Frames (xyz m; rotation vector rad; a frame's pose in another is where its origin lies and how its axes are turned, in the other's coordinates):
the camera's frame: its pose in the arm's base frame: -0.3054 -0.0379 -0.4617 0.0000 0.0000 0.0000
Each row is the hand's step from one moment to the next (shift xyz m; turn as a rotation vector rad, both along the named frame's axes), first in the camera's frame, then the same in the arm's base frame.
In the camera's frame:
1: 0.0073 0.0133 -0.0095 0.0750 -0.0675 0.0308
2: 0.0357 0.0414 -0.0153 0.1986 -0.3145 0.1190
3: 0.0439 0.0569 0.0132 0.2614 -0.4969 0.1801
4: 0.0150 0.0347 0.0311 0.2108 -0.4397 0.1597
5: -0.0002 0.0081 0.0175 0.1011 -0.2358 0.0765
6: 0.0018 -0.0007 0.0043 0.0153 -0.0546 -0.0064
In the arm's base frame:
1: 0.0073 0.0133 -0.0095 0.0750 -0.0675 0.0308
2: 0.0357 0.0414 -0.0153 0.1986 -0.3145 0.1190
3: 0.0439 0.0569 0.0132 0.2614 -0.4969 0.1801
4: 0.0150 0.0347 0.0311 0.2108 -0.4397 0.1597
5: -0.0002 0.0081 0.0175 0.1011 -0.2358 0.0765
6: 0.0018 -0.0007 0.0043 0.0153 -0.0546 -0.0064

